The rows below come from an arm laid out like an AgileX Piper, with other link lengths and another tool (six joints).
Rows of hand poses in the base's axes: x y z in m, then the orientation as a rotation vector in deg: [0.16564 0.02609 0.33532 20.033 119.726 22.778]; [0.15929 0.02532 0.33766 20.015 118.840 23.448]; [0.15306 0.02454 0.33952 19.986 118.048 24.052]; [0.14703 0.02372 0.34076 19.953 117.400 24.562]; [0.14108 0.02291 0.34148 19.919 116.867 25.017]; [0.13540 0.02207 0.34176 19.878 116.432 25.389]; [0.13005 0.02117 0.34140 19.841 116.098 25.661]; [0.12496 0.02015 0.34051 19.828 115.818 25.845]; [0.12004 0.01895 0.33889 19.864 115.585 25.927]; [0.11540 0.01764 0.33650 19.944 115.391 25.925]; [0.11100 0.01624 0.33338 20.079 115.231 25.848]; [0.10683 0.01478 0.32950 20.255 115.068 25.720]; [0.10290 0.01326 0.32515 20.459 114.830 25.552]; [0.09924 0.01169 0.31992 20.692 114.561 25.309]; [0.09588 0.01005 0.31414 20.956 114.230 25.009]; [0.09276 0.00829 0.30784 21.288 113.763 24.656]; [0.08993 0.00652 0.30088 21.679 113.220 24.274]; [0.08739 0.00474 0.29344 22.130 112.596 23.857]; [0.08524 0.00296 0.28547 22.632 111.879 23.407]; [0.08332 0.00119 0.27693 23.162 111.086 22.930]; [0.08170 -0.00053 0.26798 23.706 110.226 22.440]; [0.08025 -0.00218 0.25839 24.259 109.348 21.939]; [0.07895 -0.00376 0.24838 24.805 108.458 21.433]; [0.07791 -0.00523 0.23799 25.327 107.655 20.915]
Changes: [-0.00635 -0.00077 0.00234 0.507 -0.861 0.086]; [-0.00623 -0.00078 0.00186 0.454 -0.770 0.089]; [-0.00603 -0.00082 0.00124 0.381 -0.631 0.087]; [-0.00595 -0.00081 0.00072 0.338 -0.519 0.092]; [-0.00568 -0.00084 0.00028 0.272 -0.426 0.085]; [-0.00535 -0.00090 -0.00036 0.197 -0.328 0.063]; [-0.00509 -0.00102 -0.00089 0.142 -0.271 0.022]; [-0.00492 -0.00120 -0.00162 0.088 -0.214 -0.044]; [-0.00464 -0.00131 -0.00239 0.045 -0.166 -0.101]; [-0.00440 -0.00140 -0.00312 0.013 -0.120 -0.163]; [-0.00417 -0.00146 -0.00388 -0.005 -0.112 -0.214]; [-0.00393 -0.00152 -0.00435 -0.017 -0.177 -0.268]; [-0.00366 -0.00157 -0.00523 -0.056 -0.198 -0.329]; [-0.00336 -0.00164 -0.00578 -0.079 -0.249 -0.390]; [-0.00312 -0.00176 -0.00630 -0.079 -0.360 -0.493]; [-0.00283 -0.00177 -0.00696 -0.069 -0.416 -0.565]; [-0.00254 -0.00178 -0.00744 -0.063 -0.476 -0.642]; [-0.00215 -0.00178 -0.00797 -0.059 -0.549 -0.716]; [-0.00192 -0.00177 -0.00854 -0.061 -0.611 -0.767]; [-0.00162 -0.00172 -0.00895 -0.060 -0.668 -0.802]; [-0.00145 -0.00165 -0.00959 -0.062 -0.679 -0.820]; [-0.00130 -0.00158 -0.01001 -0.067 -0.689 -0.824]; [-0.00104 -0.00147 -0.01039 -0.088 -0.607 -0.795]
